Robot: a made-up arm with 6 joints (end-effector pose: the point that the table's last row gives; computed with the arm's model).
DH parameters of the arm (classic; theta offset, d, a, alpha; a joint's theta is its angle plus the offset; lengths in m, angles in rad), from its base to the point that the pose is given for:
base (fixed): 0.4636 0 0.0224 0
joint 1: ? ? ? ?
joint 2: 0.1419 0 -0.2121 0
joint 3: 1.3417 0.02 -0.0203 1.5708
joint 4: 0 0.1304 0.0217 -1.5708
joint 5: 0 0.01 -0.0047 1.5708
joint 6: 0 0.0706 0.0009 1.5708
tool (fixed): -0.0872 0.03 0 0
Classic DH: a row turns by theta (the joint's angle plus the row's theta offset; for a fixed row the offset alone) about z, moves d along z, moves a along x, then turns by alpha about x.
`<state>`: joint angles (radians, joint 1 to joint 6).
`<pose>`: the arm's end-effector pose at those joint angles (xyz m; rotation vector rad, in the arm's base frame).
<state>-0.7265 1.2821 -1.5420 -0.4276 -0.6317 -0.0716</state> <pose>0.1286 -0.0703 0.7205 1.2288 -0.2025 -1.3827</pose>
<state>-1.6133 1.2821 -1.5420 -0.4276 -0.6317 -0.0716</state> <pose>0.0264 -0.1249 0.7205 1.1796 -0.8188 -2.1259</pose>
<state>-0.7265 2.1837 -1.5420 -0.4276 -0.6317 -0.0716</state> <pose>0.2811 -0.2059 0.5012 1.1455 0.7254 -1.8457</pose>
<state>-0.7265 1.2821 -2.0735 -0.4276 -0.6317 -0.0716</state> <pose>0.0706 -0.0188 0.7840 1.1888 -0.6934 -1.0346</pose>
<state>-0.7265 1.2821 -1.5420 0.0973 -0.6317 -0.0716</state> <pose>0.1211 -0.0829 0.7128 1.7381 -0.0617 -1.0861</pose>
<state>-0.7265 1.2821 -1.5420 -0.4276 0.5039 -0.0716</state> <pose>0.1332 -0.1162 0.6598 1.3063 0.6451 -2.3093</pose>
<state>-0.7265 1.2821 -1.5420 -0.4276 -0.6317 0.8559</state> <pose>0.1457 -0.0831 0.7042 1.6636 0.4913 -0.6980</pose>
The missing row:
joint 1: -0.4637 0.4 0.01 -1.5708
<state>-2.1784 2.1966 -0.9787 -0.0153 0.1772 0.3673</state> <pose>-0.1062 -0.1744 0.3642 -1.6476 -0.3860 0.5913</pose>
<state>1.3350 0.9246 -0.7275 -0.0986 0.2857 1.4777</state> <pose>0.0206 0.1048 0.5190 0.2047 2.9439 -0.6317</pose>
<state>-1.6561 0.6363 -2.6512 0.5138 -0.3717 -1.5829</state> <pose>0.0545 0.2909 0.6785 0.4677 -2.6139 -0.9514</pose>
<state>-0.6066 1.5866 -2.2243 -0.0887 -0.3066 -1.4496</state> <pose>0.1586 -0.0517 0.7727 0.6490 -1.0715 -1.9818</pose>
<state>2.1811 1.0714 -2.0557 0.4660 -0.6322 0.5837</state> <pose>0.0126 0.0161 0.7805 -0.1655 -2.2070 -2.0236</pose>
